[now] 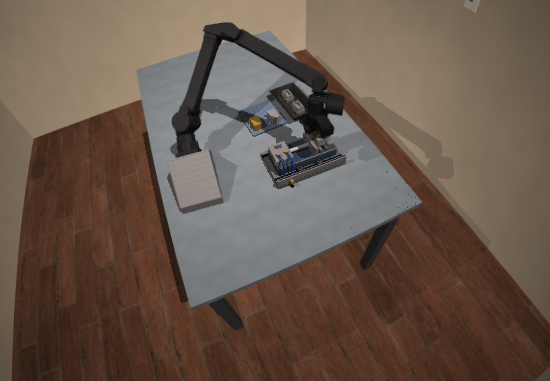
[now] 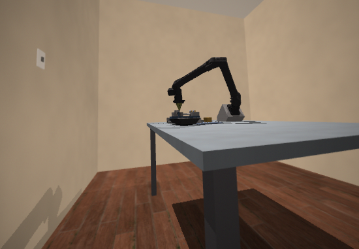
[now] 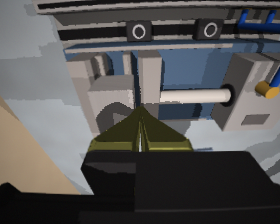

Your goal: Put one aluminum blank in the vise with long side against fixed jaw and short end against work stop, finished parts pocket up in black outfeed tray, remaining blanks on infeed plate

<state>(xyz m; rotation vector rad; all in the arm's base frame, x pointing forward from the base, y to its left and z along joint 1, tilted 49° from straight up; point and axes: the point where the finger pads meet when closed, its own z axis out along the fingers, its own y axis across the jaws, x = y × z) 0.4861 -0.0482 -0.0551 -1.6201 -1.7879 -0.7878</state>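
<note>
Right now my hand is 50 mm past the blue vise base, 10 mm to the left of it and 70 mm above it. Round my hand: yellow brass blank (180 mm behind, 240 mm to the left, 90 mm below).
</note>
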